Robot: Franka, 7 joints.
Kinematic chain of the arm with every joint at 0, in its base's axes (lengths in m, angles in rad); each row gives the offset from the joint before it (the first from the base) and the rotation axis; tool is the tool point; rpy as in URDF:
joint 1: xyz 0 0 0.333 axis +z
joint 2: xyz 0 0 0 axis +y
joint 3: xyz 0 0 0.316 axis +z
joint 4: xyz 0.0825 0 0 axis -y
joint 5: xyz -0.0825 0 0.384 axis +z
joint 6: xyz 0 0 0 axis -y
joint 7: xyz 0.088 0 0 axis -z
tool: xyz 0 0 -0.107 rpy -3.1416 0 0
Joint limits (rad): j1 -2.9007..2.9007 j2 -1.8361..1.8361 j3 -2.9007..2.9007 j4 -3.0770..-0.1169 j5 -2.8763..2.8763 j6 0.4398..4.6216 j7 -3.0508..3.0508
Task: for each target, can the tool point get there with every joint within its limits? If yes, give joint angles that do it. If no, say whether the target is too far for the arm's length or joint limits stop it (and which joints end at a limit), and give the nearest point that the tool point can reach.
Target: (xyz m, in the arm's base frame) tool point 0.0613 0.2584 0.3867
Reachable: yes | joints 0.1669 -0.6260 1.6130 -2.7721 1.9925 4.1451 1.9051
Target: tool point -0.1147 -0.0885 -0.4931
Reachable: no: joint limits stop it (at a limit: joint 2) | nearest point -0.1384 -0.1068 -0.3496 | short by 0.147 m
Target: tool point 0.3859 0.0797 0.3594
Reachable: yes | joints 1.6052 1.2483 -1.3293 -2.2220 -0.7737 0.8670 0.1955
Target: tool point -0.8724 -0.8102 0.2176
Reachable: no: too far | nearest point -0.6257 -0.5811 0.2502 | short by 0.338 m
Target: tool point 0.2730 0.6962 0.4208
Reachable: yes | joints -1.6192 -1.5181 1.8584 -0.7106 0.9934 4.0045 -1.3840
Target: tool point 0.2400 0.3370 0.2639
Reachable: yes | joints 2.4484 0.3439 -1.3094 -2.4603 -0.7530 1.8184 -1.9856
